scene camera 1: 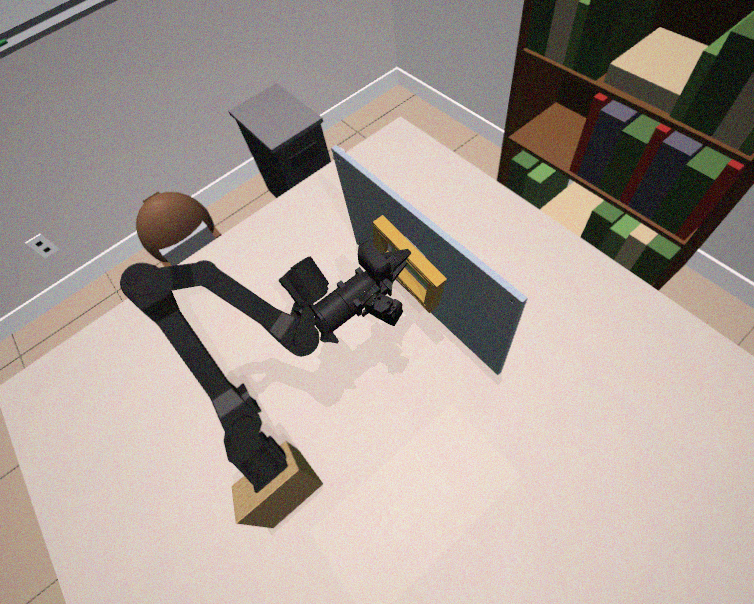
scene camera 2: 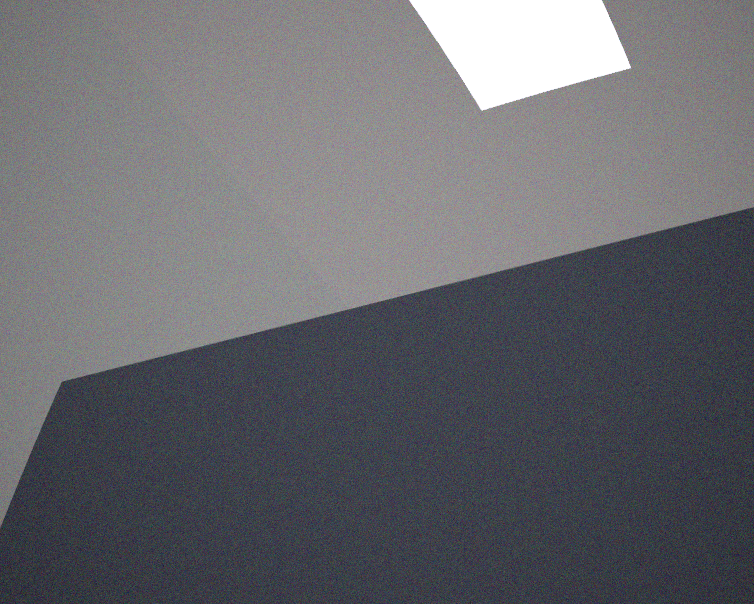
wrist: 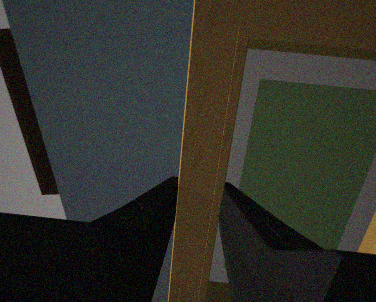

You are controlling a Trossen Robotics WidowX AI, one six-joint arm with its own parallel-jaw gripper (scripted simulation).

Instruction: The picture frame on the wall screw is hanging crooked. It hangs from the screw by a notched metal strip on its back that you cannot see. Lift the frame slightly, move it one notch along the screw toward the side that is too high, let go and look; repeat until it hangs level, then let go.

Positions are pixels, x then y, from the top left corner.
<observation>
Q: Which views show the picture frame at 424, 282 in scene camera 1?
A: Scene camera 1 and the wrist view only.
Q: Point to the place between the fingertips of the gripper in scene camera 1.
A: At 409, 254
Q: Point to a blue-grey wall panel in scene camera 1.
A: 483, 310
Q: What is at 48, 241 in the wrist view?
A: The gripper.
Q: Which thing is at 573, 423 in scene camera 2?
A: A blue-grey wall panel.
</observation>
